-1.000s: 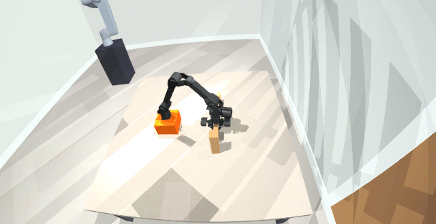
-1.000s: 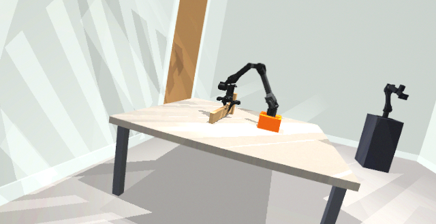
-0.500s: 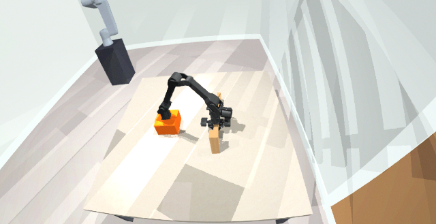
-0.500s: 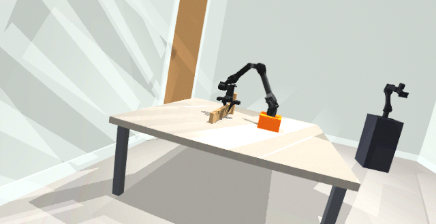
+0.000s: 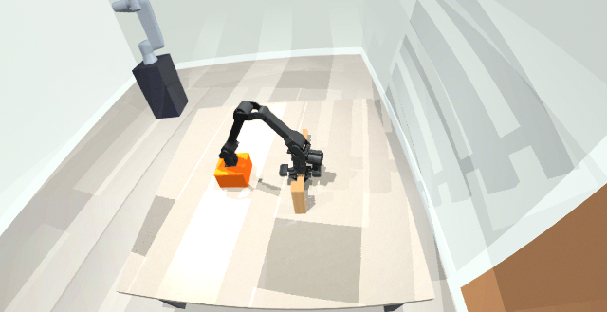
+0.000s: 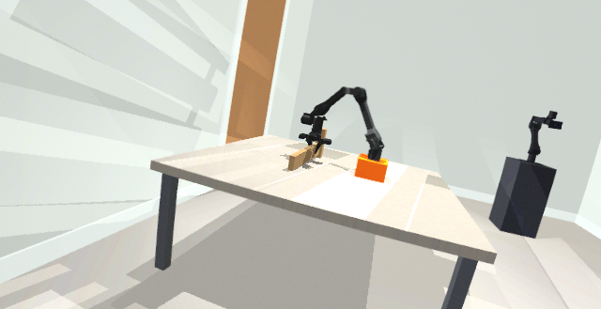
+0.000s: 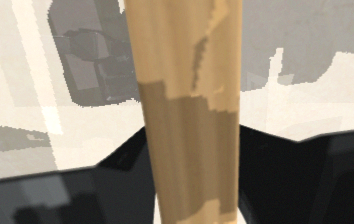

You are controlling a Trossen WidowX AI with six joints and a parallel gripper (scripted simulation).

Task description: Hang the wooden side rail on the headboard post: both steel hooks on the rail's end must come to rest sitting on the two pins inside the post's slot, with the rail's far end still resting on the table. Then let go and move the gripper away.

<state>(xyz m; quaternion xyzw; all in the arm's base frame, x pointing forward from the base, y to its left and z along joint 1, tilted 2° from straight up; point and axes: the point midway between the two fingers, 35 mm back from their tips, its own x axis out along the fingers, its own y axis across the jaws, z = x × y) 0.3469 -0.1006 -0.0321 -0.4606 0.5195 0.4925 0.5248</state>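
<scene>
The wooden headboard post is 13 cm to the right of my gripper tip, 4 cm above it and 1 cm behind it.
</scene>
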